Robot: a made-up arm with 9 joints.
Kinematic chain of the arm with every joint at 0, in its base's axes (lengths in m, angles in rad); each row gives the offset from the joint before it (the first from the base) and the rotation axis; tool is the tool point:
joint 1: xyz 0 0 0.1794 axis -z
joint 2: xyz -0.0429 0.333 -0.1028 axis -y
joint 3: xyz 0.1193 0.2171 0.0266 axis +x
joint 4: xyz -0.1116 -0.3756 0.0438 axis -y
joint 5: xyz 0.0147 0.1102 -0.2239 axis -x
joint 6: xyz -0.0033 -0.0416 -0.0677 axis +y
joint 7: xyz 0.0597 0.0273 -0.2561 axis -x
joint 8: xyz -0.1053 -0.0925 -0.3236 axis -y
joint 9: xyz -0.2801 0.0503 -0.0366 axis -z
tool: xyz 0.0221 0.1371 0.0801
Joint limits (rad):
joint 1: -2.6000..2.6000
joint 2: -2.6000..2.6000
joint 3: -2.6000..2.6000
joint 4: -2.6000..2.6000
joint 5: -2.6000..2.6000
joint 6: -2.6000..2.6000
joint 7: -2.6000..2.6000
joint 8: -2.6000..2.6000
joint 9: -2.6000..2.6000
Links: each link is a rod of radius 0.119 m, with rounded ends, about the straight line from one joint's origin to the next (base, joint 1, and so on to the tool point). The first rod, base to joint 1, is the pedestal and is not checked.
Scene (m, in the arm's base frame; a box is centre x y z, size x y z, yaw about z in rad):
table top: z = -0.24
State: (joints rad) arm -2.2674 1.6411 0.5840 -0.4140 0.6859 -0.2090 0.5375 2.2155 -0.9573
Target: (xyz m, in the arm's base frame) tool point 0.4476 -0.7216 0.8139
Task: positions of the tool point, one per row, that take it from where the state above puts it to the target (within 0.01 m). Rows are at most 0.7 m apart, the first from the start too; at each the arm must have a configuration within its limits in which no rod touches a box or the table.
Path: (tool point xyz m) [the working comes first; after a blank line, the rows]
Joints at the target: -2.2580 2.6000 0.3066 0.5483 0.3839 -0.9010 0.1124 2.2494 -1.0362
Straight joint move there: clear.

1: -0.6816 0.6215 0.7470
2: -0.3576 0.2287 1.1379
3: 0.0799 -0.2764 1.1755
4: 0.4476 -0.7216 0.8139

